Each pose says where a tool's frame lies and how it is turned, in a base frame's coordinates. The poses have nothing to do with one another.
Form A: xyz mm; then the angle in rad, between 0 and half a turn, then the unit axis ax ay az.
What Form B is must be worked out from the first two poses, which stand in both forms.
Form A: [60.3, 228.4, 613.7, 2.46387, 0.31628, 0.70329, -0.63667]
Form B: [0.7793, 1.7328, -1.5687, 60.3, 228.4, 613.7]
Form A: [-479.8, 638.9, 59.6, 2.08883, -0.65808, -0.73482, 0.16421]
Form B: [-1.3746, -1.5349, 0.3430, -479.8, 638.9, 59.6]
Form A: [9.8, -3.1, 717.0, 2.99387, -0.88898, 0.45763, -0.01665]
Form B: [-2.6615, 1.3701, -0.0498, 9.8, -3.1, 717.0]
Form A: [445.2, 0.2, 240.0, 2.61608, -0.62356, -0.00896, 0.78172]
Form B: [-1.6313, -0.0234, 2.0450, 445.2, 0.2, 240.0]
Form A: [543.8, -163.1, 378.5, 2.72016, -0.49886, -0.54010, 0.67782]
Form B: [-1.3570, -1.4692, 1.8438, 543.8, -163.1, 378.5]
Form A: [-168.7, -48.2, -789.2, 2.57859, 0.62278, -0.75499, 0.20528]
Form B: [1.6059, -1.9468, 0.5293, -168.7, -48.2, -789.2]
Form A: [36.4, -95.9, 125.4, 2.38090, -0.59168, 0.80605, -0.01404]
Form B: [-1.4087, 1.9191, -0.0334, 36.4, -95.9, 125.4]
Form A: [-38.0, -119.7, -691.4, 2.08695, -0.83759, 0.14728, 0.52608]
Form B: [-1.7480, 0.3074, 1.0979, -38.0, -119.7, -691.4]
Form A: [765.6, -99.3, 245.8, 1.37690, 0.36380, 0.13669, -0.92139]
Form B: [0.5009, 0.1882, -1.2687, 765.6, -99.3, 245.8]
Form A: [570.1, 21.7, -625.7, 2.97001, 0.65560, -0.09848, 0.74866]
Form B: [1.9471, -0.2925, 2.2235, 570.1, 21.7, -625.7]
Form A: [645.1, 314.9, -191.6, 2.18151, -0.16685, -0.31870, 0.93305]
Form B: [-0.3640, -0.6953, 2.0355, 645.1, 314.9, -191.6]
